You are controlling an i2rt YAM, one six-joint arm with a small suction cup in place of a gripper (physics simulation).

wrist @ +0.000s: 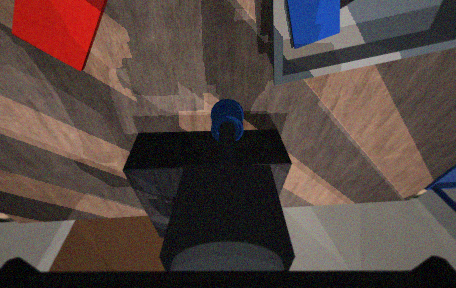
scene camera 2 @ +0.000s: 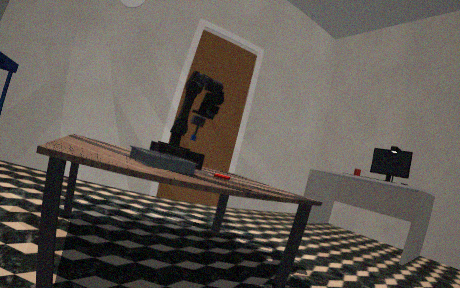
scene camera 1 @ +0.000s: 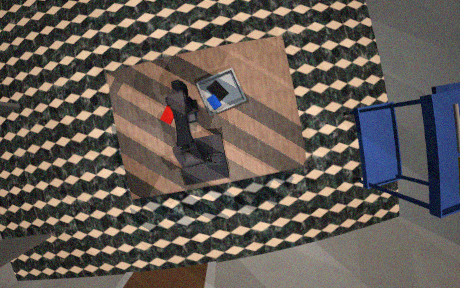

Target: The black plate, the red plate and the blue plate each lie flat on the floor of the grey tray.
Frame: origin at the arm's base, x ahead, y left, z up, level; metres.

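Seen in the pictures: hand at its tool point: (wrist: pixel 227 114) (scene camera 2: pixel 192 140); arm's base at its link origin: (scene camera 2: pixel 173 146) (scene camera 1: pixel 206 158).
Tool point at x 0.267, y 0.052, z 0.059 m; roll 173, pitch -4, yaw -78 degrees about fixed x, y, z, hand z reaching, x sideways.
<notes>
Offsets run from my tool point to a thing's top centre. Level surfaces: height alone.
The red plate {0.139 m down, 0.011 m ahead, 0.198 m left} (scene camera 1: pixel 167 115) (scene camera 2: pixel 222 176) (wrist: pixel 57 27) lies flat on the table, left of the arm in scene camera 1. The black plate {0.138 m down, 0.158 m ahead, 0.122 m right} (scene camera 1: pixel 218 88) and the smaller-looking blue plate {0.127 m down, 0.086 m ahead, 0.100 m right} (scene camera 1: pixel 214 102) (wrist: pixel 314 22) lie close together inside the grey tray {0.100 m down, 0.146 m ahead, 0.145 m right} (scene camera 1: pixel 241 86) (scene camera 2: pixel 162 161) (wrist: pixel 278 60), the blue one near a corner. Both look flat on its floor; the tray wall hides them in scene camera 2. My gripper, a blue suction cup (scene camera 2: pixel 193 137) (wrist: pixel 227 120), hangs well above the table between the red plate and the tray. It is open, with no plate on it.
The arm's dark base (scene camera 1: pixel 206 162) stands near the edge of the wooden table {0.150 m down} (scene camera 1: pixel 272 125). The tray's raised walls stand beside the arm. A blue chair-like frame (scene camera 1: pixel 378 145) is off to the right, and a grey desk (scene camera 2: pixel 370 188) with a monitor (scene camera 2: pixel 391 162) stands apart.
</notes>
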